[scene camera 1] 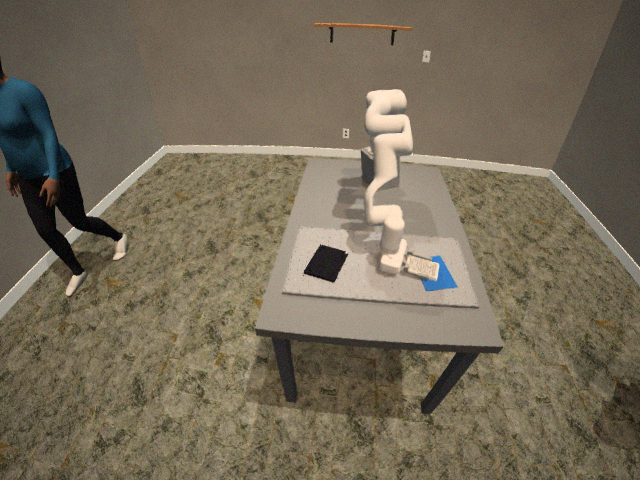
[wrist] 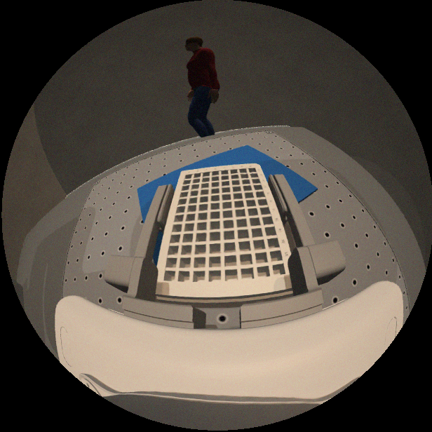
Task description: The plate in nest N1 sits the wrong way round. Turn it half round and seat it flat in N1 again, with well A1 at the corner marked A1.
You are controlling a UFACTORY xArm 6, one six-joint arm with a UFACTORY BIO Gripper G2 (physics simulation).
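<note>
The plate [scene camera 1: 416, 268] [wrist: 222, 225] is cream-coloured with a grid of square wells facing up. My gripper [scene camera 1: 424, 267] [wrist: 222, 182] is shut on the plate, with one finger along each long side. The plate looks about level and is over the near-left part of a blue sheet in the wrist view; its exact height is hard to tell. Small marks run along its right rim in the wrist view, too small to read. A black, flat, rectangular holder [scene camera 1: 325, 263] is at the left in the scene view; no label can be read, so I cannot tell whether it is N1.
The blue sheet [scene camera 1: 445, 279] [wrist: 300, 188] lies turned at an angle on the grey perforated board [scene camera 1: 356, 286] [wrist: 107, 200]. The board lies on the grey table [scene camera 1: 377, 322]. A person in blue [scene camera 1: 31, 129] is at the far left; a person in red [wrist: 202, 70] is beyond the table.
</note>
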